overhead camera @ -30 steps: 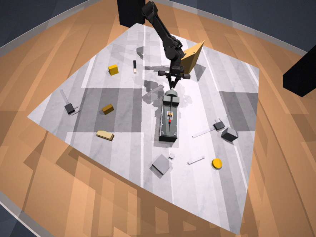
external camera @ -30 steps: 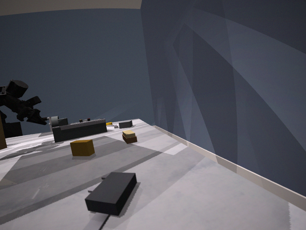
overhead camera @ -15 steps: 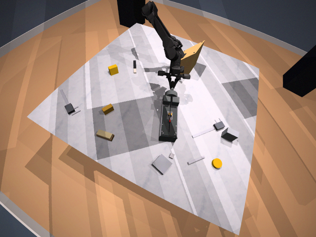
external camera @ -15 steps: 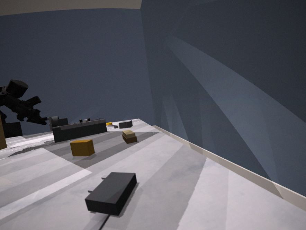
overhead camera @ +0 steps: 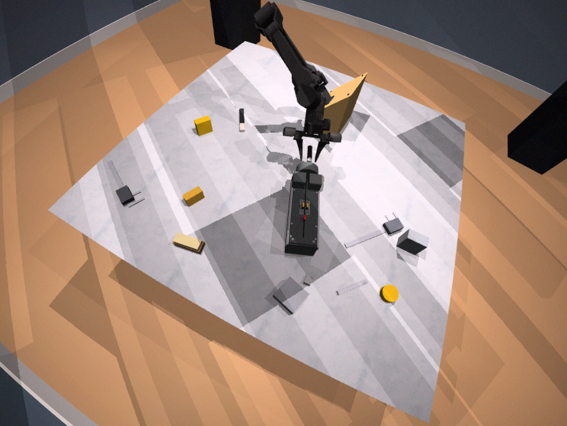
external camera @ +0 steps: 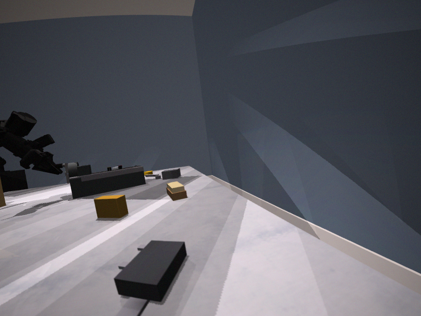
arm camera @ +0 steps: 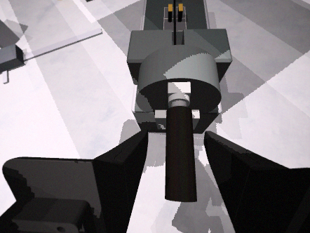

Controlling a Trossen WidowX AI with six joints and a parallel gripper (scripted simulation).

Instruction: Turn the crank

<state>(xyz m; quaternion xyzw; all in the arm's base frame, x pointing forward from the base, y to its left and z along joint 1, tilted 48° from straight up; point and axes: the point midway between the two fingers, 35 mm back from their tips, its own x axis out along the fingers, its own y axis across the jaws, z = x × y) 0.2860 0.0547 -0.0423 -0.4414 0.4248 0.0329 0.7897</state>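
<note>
Right now the dark brown crank handle is 30 mm above my gripper tip, 10 mm to the right of it and 10 mm behind it. Round my gripper tip: tan block (410 mm ahead, 180 mm to the right, 80 mm below); then yellow cube (450 mm to the right, 60 mm below, 10 mm ahead); then red pointer (190 mm ahead, 90 mm to the left, 10 mm below).
</note>
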